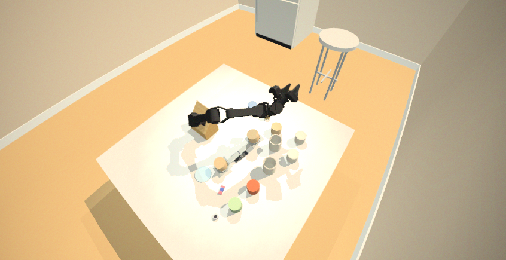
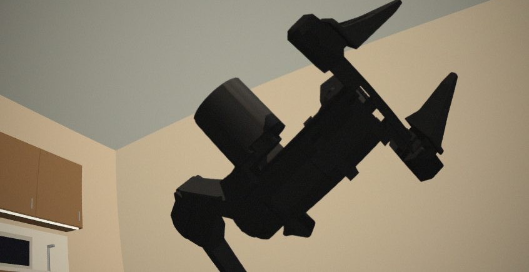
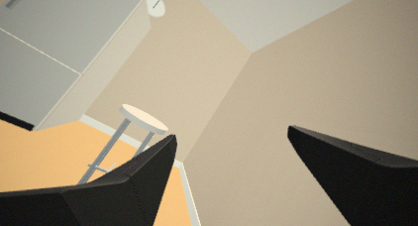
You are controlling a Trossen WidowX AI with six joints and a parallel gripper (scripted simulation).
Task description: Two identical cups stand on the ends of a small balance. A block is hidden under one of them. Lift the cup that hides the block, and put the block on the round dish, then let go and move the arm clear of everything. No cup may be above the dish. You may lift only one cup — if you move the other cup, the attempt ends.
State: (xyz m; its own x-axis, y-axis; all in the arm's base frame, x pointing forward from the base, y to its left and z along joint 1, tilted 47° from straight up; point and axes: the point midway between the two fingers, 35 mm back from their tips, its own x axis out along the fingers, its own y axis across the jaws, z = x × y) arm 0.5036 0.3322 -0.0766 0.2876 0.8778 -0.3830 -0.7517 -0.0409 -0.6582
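Now: gripper tip 210 mm past the pale green block, 480 mm to the left of it and 370 mm above it. The rest, counted from my gripper tip: green cylinder (640 mm to the right, 370 mm below); then pale blue round dish (290 mm behind, 580 mm to the right, 400 mm below).
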